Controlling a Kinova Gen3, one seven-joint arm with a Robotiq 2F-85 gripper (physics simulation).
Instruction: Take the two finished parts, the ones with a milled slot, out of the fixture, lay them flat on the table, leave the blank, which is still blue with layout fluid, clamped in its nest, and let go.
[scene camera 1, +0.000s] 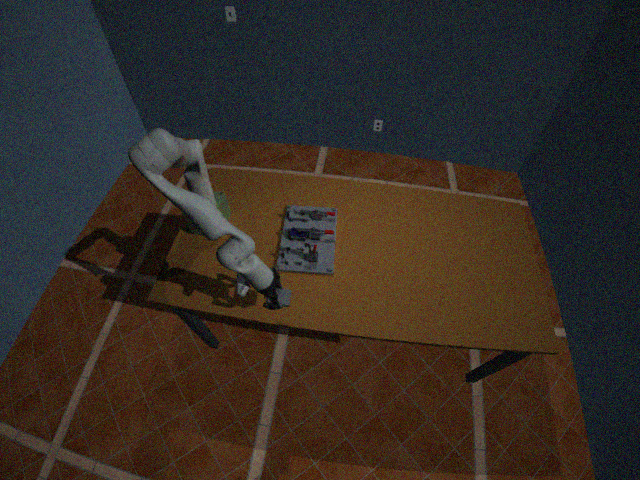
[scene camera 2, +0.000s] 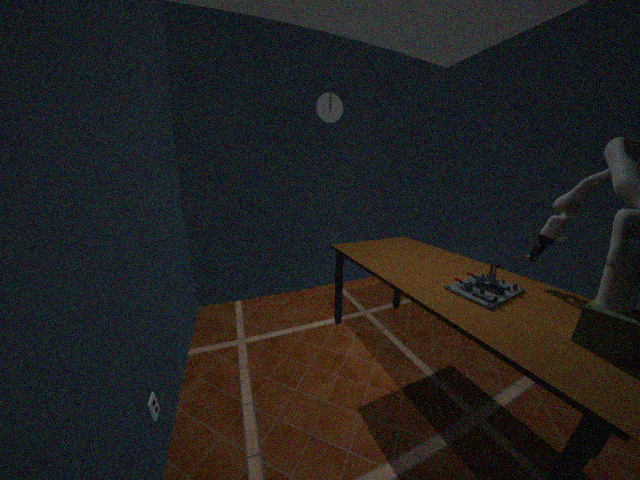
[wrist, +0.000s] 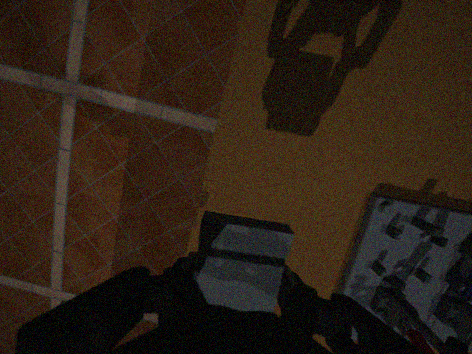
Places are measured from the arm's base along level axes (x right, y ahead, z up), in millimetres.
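Pixels of known places: gripper, fingertip midpoint: (scene camera 1: 280, 298) (scene camera 2: 531, 260) (wrist: 236, 270); arm's base, link origin: (scene camera 2: 613, 306).
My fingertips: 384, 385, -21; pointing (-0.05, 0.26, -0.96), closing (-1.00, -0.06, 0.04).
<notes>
For each thing: its top centre in the pictures, then the offset to it from my fingertips, as dx, dy, dz. Level surfaces: height alone.
- finished part, top centre: (wrist: 237, 281) (scene camera 1: 278, 296) +1, -6, +19
- blue blank, top centre: (scene camera 1: 298, 232) (scene camera 2: 494, 286) -352, +16, -83
- wooden table, surface height: dz -124
My gripper (scene camera 1: 276, 299) (scene camera 2: 533, 256) (wrist: 236, 270) is shut on a grey block, a finished part (scene camera 1: 283, 297) (wrist: 250, 276) with a dark slot across its face. It holds the part above the table near its front edge, clear of the fixture (scene camera 1: 326, 264) (wrist: 361, 272) (scene camera 2: 492, 305). The blue blank (scene camera 1: 296, 234) (wrist: 462, 295) sits in the middle nest, its red clamp handle lying flat. The far nest also has a flat red handle; a grey shape there is too small to identify. The near nest shows no block, and its red handle (scene camera 1: 314, 249) appears raised.
The wooden table (scene camera 1: 439, 268) (scene camera 2: 413, 263) extends right of the fixture. Its front edge runs below the gripper in scene camera 1, with tiled floor beyond. The green robot base (scene camera 1: 222, 204) (scene camera 2: 602, 330) is at the table's left end. The arm's shadow (wrist: 300, 95) falls on the table.
</notes>
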